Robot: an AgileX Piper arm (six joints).
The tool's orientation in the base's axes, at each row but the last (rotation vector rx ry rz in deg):
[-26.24 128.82 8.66]
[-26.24 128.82 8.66]
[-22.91 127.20 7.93]
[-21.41 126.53 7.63]
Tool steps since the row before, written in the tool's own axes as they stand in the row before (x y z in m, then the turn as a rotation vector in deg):
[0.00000 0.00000 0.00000 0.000 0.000 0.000]
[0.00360 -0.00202 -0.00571 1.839 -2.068 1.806]
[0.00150 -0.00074 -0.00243 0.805 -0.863 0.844]
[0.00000 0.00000 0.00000 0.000 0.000 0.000]
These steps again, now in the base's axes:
[0.00000 0.00000 0.00000 0.000 0.000 0.000]
[-0.00545 -0.00432 0.00114 0.947 -1.961 -2.485]
[-0.00243 -0.00162 0.00039 0.440 -0.806 -1.123]
[0.00000 0.00000 0.00000 0.000 0.000 0.000]

